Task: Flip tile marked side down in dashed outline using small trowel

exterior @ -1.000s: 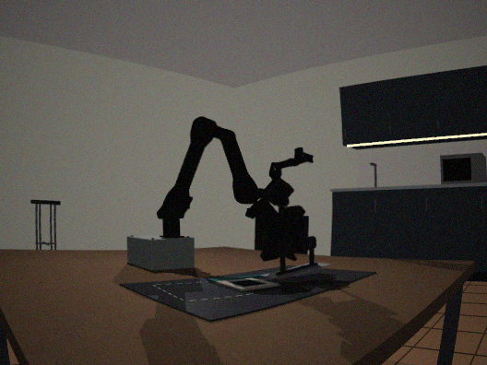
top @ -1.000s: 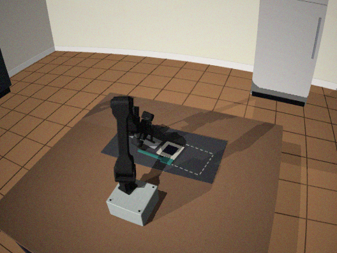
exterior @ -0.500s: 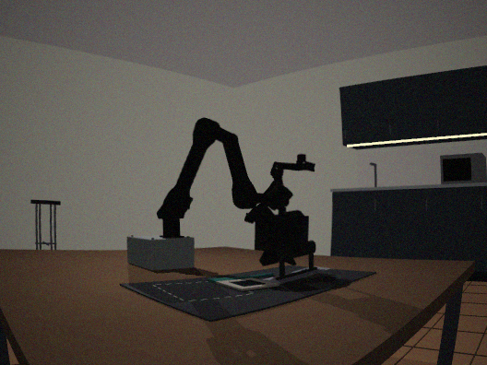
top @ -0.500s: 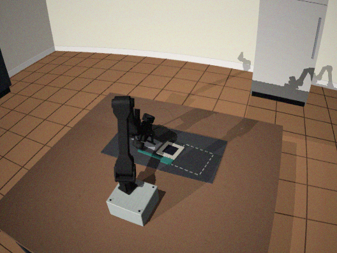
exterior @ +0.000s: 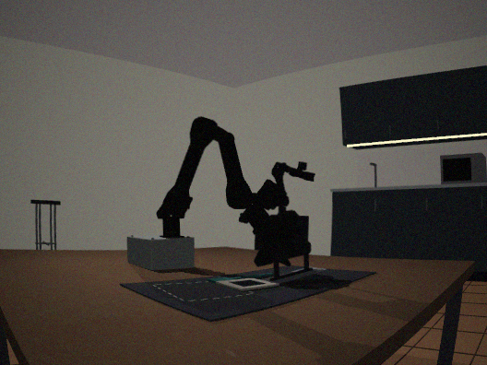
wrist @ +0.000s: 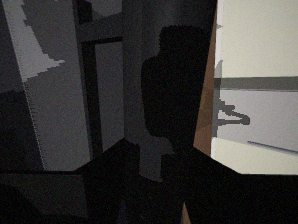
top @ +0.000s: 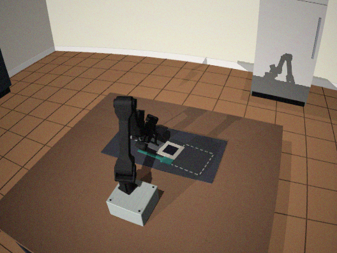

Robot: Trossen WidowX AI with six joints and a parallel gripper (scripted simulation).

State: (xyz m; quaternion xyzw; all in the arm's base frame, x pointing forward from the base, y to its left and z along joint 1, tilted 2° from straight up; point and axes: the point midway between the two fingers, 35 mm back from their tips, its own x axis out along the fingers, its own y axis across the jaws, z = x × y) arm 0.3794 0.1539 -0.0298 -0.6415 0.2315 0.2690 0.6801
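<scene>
My gripper tip is 8 cm to the left of the dark mat, 8 cm above it and 1 cm past it. The rest, counted from my gripper tip: teal trowel (10 cm to the right, 10 cm behind, 5 cm below); tan square tile (13 cm to the right, 5 cm below, 2 cm behind).
</scene>
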